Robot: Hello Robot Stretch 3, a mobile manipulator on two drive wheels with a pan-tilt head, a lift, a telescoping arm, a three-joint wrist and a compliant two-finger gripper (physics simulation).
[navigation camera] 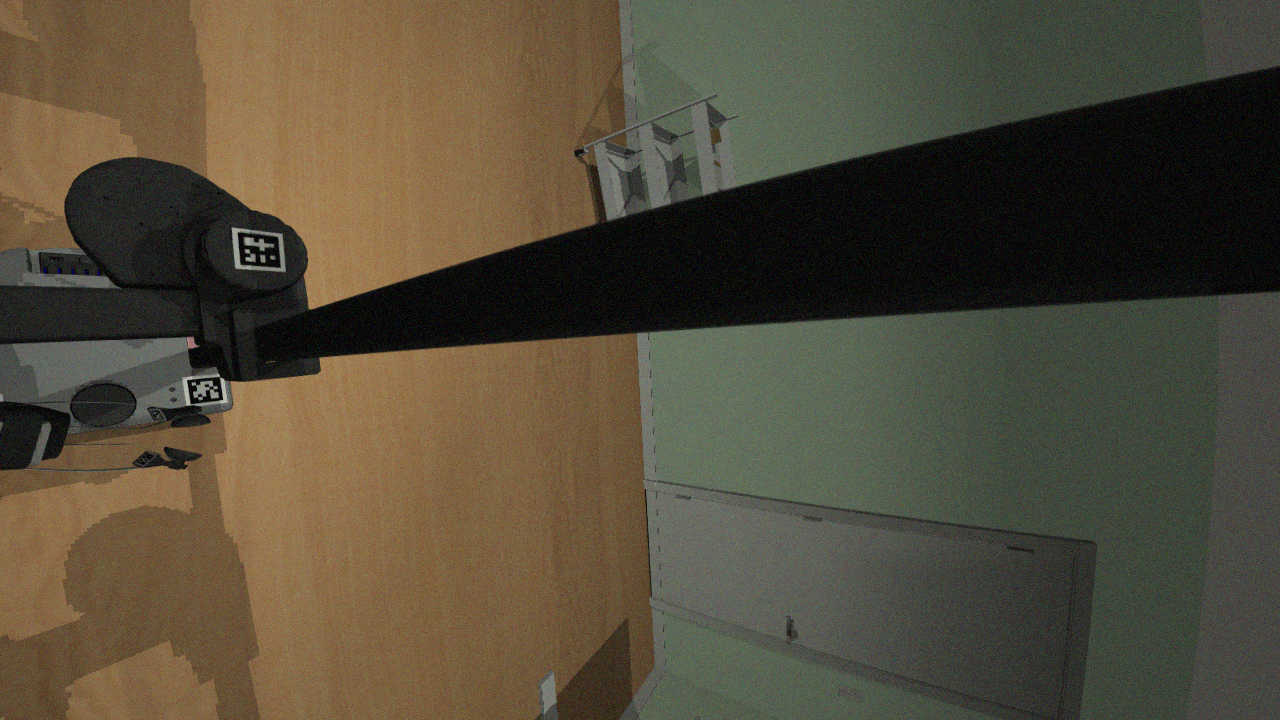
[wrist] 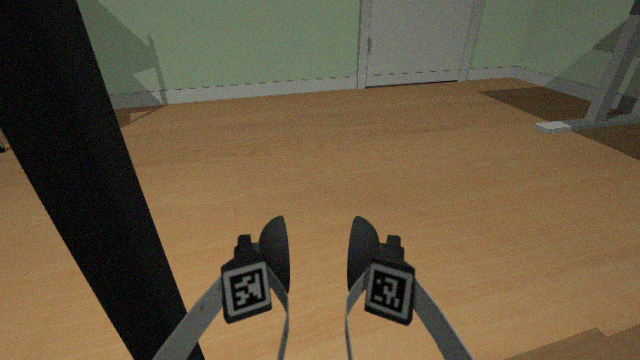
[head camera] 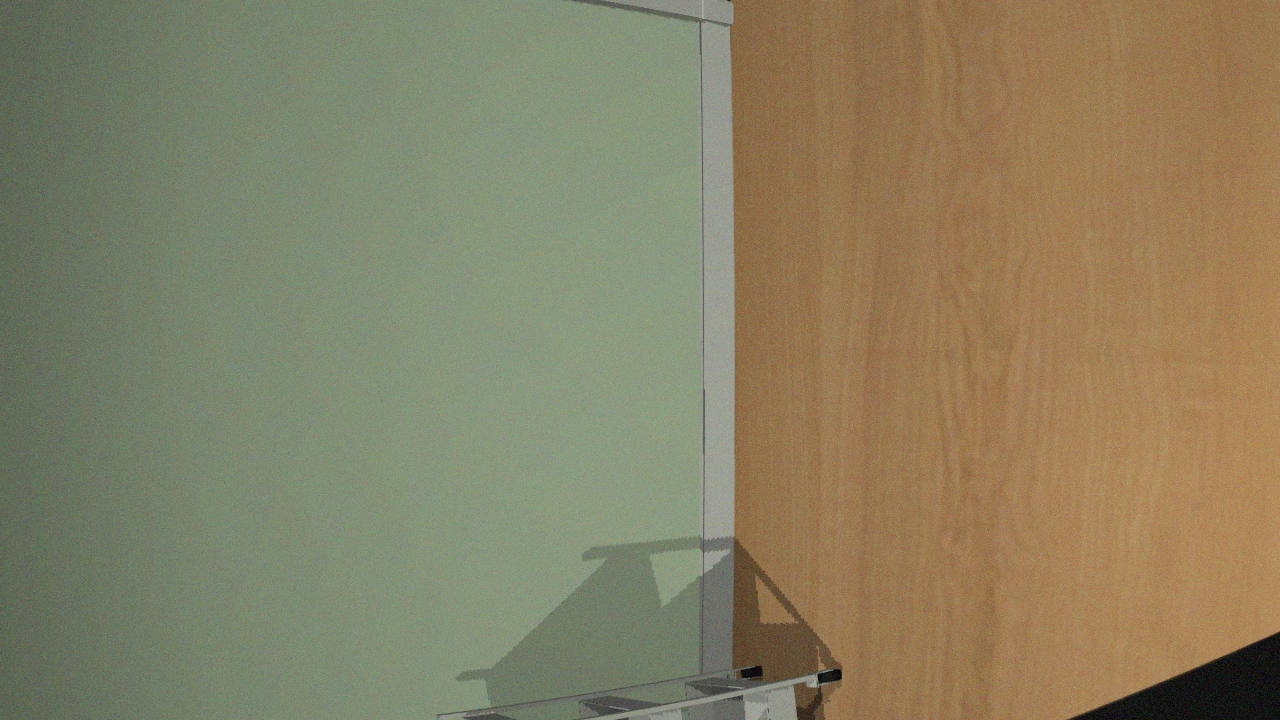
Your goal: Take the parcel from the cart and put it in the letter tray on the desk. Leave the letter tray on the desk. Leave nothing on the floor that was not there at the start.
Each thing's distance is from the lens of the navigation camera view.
my gripper point(navigation camera: 204, 437): 0.79 m
cart point(navigation camera: 619, 170): 2.26 m
